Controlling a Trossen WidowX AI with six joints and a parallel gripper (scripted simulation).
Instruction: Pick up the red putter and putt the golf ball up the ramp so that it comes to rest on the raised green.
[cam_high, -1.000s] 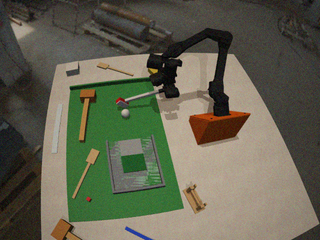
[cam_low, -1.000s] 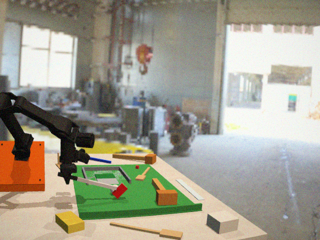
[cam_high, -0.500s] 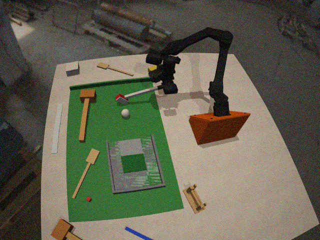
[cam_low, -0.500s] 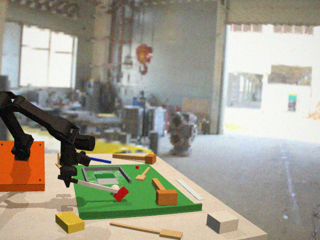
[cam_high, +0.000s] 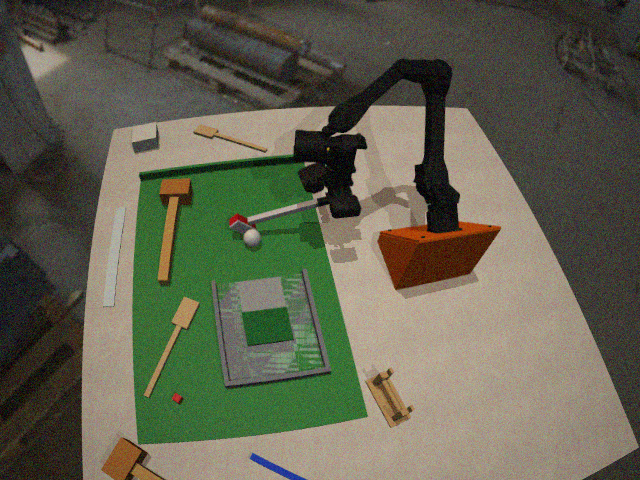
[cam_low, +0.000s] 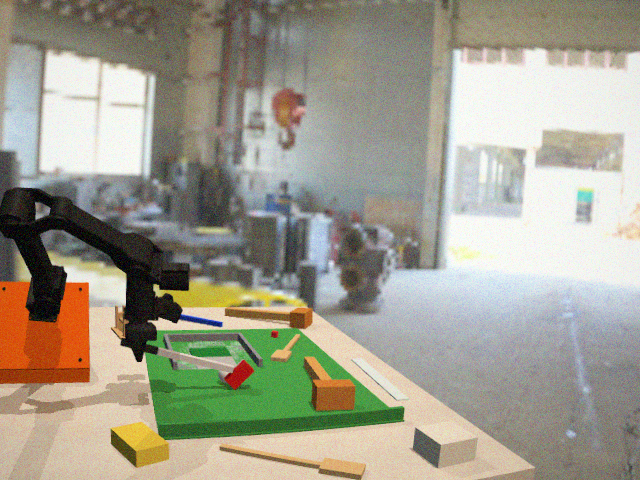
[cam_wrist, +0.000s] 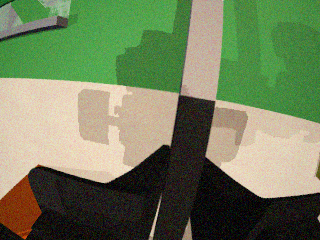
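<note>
My gripper tip is 11 cm short of the red putter and 1 cm to the right of it. From my gripper tip the other things lie so: yellow block: 28 cm to the right, 6 cm below; then green mat: 26 cm ahead, 13 cm to the left, 7 cm below; then white golf ball: 20 cm ahead, 5 cm below, 4 cm to the left.
</note>
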